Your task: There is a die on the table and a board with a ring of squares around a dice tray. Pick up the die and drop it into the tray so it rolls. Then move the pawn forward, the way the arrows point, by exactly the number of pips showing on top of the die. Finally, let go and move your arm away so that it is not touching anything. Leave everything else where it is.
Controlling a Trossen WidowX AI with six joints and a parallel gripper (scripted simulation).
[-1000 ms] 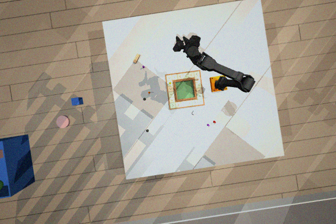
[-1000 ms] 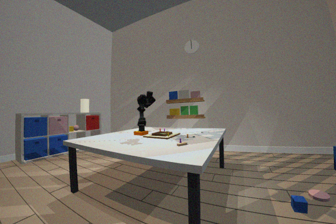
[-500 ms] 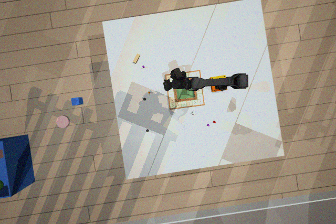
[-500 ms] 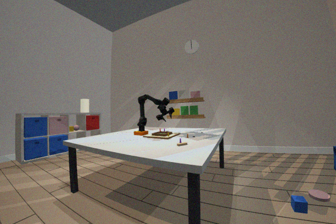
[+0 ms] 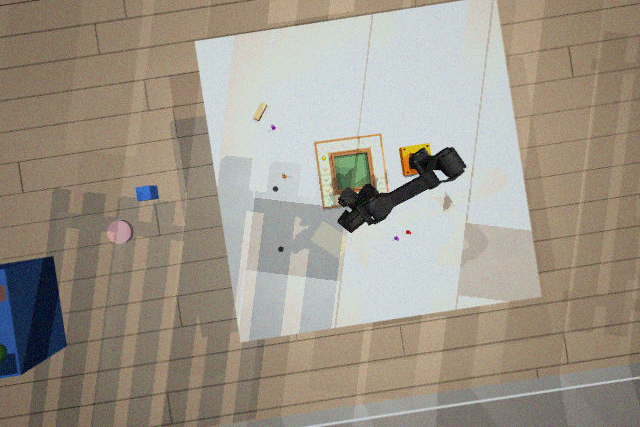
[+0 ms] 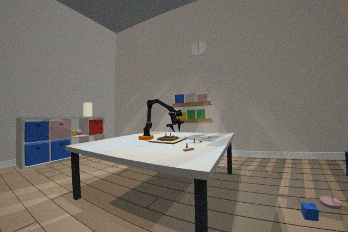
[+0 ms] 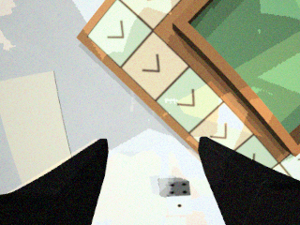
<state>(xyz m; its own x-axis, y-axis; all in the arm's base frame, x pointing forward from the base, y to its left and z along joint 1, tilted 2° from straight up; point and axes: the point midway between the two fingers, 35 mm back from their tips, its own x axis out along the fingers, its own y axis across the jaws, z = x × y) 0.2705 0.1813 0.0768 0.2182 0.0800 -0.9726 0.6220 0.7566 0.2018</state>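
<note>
Now: the white die 80 mm behind my gripper tip, 60 mm below it and 40 mm to the left of it. From my gripper tip the other things lie so: green dice tray (150 mm to the right, 70 mm below, 10 mm behind); then yellow pawn (200 mm to the right, 110 mm ahead, 50 mm below); then red pawn (250 mm behind, 110 mm to the left, 60 mm below).
</note>
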